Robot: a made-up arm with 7 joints.
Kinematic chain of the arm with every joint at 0, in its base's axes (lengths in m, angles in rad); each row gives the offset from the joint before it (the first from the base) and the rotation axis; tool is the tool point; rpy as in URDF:
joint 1: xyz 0 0 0.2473 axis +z
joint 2: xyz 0 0 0 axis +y
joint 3: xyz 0 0 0.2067 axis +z
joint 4: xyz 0.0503 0 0 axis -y
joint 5: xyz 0.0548 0 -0.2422 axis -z
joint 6: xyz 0 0 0 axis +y
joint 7: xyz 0.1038 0 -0.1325 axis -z
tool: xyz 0 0 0 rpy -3.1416 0 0
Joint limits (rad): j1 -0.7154..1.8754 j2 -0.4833..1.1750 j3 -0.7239..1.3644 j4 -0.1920..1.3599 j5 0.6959..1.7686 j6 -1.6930..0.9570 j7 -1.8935..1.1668
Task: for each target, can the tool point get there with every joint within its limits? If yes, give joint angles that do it. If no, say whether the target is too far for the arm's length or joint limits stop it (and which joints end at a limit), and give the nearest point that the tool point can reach.
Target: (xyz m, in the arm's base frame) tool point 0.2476 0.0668 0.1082
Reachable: yes | joints 1.1295 0.1894 -0.3495 0.3411 1.3703 -0.1385 -0.6566
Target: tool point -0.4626 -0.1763 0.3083
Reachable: no: joint limits stop it (at a limit: joint 1, joint 2, joint 3, joint 6) | nearest point -0.4191 -0.1320 0.3400 | short by 0.070 m
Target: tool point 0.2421 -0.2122 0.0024
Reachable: yes | joints -0.4113 0.6501 -0.2024 0.8668 1.0554 0.5493 0.8369
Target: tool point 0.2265 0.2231 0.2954
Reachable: yes | joints 1.0948 -0.1328 0.0935 0.3528 0.8750 -0.7322 0.1141
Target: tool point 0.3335 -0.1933 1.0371
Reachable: no: too far | nearest point 0.2179 -0.1263 0.6997 | short by 0.363 m
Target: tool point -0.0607 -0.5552 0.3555
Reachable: no: joint limits stop it (at a limit: joint 1, joint 3, joint 4) | nearest point -0.0067 -0.4777 0.3521 | short by 0.094 m
